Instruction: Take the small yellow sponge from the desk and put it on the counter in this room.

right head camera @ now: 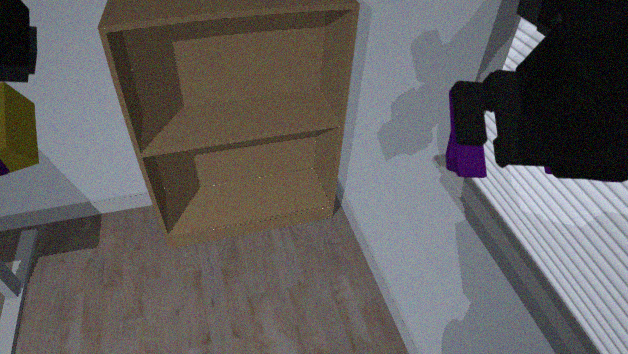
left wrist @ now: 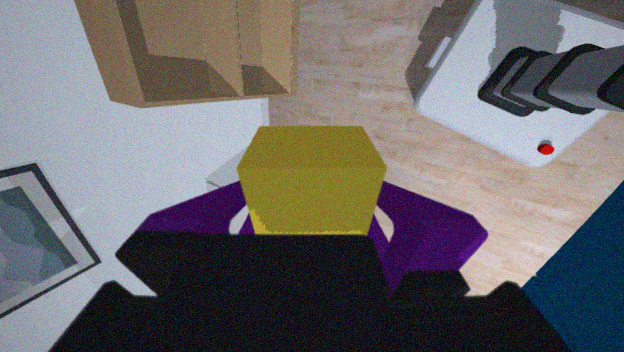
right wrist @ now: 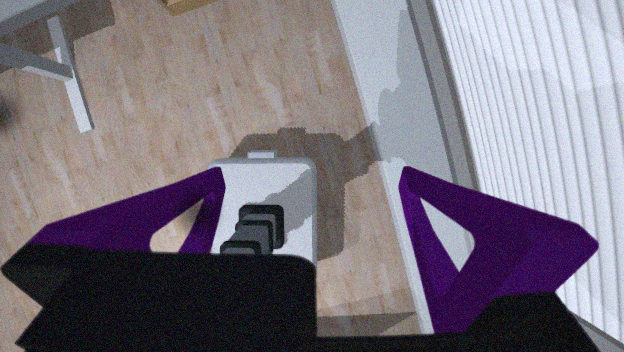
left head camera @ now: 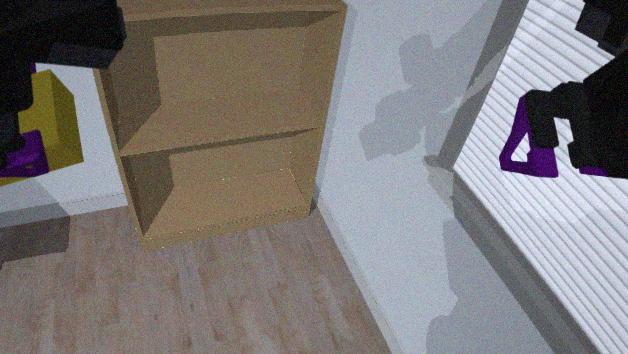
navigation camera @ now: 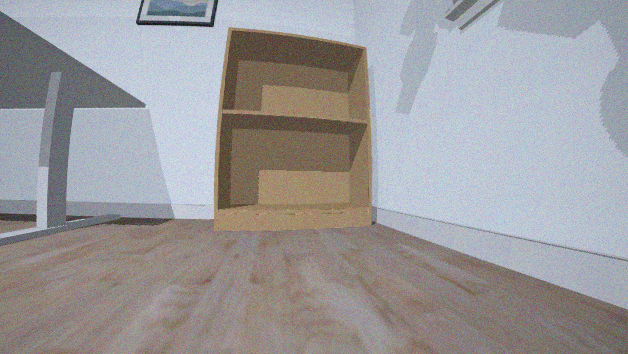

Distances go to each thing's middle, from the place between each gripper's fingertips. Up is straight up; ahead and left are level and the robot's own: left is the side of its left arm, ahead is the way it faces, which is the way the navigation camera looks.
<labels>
I see my left gripper 10 mm to the right of the small yellow sponge [left wrist: 296, 179], 10 mm below it and 10 mm past it.
Right now the small yellow sponge is 1 cm behind my right hand, 47 cm to the left of it and 2 cm above it.
</labels>
